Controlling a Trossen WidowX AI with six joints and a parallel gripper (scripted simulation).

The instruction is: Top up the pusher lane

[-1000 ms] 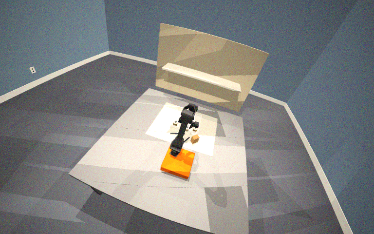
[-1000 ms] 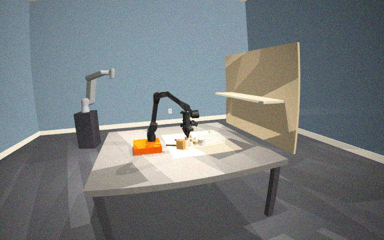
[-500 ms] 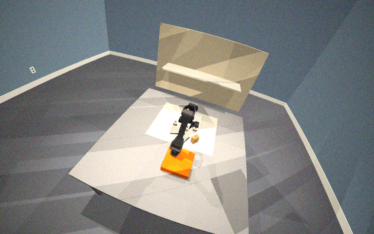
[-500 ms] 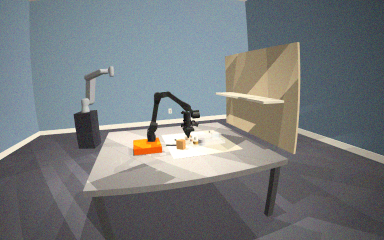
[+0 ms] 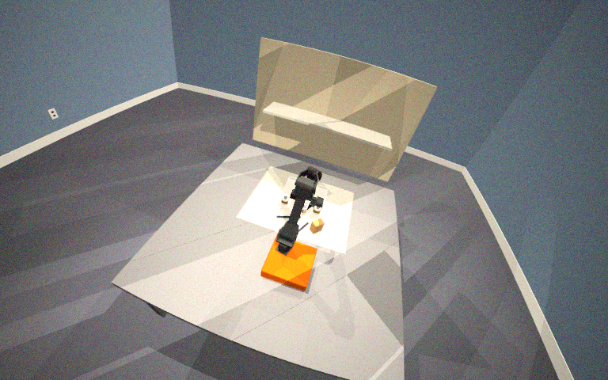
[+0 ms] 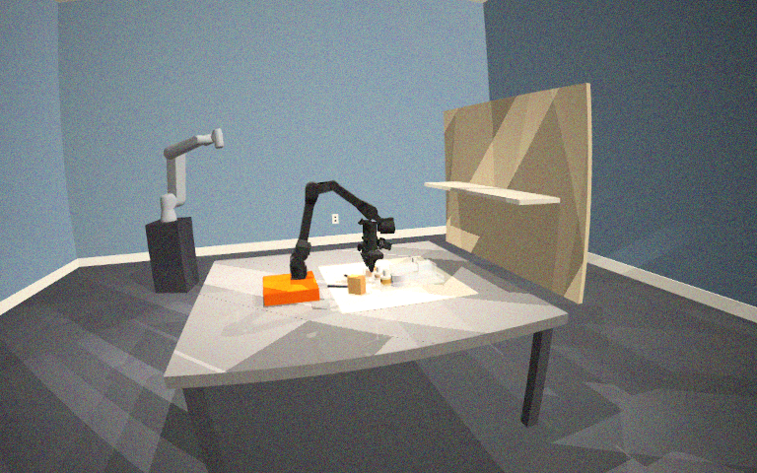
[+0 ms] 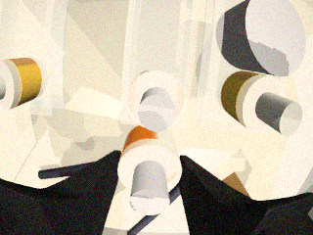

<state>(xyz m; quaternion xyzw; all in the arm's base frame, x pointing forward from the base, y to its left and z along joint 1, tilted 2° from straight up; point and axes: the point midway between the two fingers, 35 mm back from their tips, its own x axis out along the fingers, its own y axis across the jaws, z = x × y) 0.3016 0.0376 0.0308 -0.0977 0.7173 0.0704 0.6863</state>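
Right now my gripper tip is 11 cm short of the grey lid, 5 cm to the left of it and 3 cm above it. The rest, counted from my gripper tip: pusher lane 17 cm ahead, 7 cm to the left, 4 cm below; then tan cube 6 cm behind, 12 cm to the right, 2 cm below; then shelf 53 cm ahead, 13 cm to the left, 31 cm above.
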